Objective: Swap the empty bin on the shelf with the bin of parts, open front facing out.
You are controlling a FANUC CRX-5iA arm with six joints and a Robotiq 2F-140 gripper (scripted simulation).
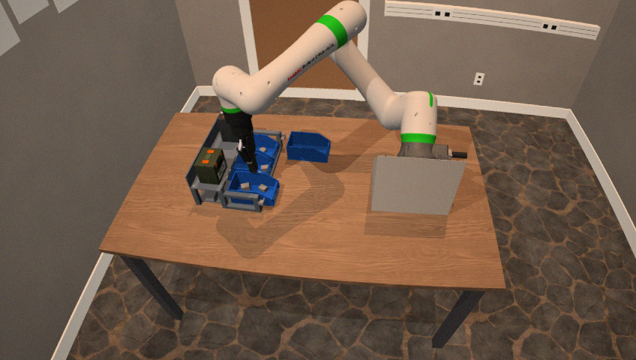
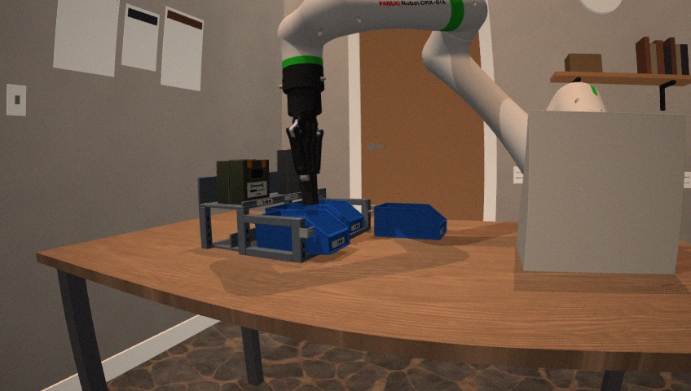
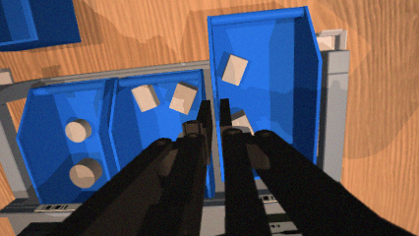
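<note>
My gripper is now 11 cm above the tan part, 3 cm past it and 2 cm to the right of it. Round my hand: black box 19 cm to the right, 14 cm ahead, 3 cm above; then grey shelf 8 cm ahead, 7 cm to the right, 6 cm below.
</note>
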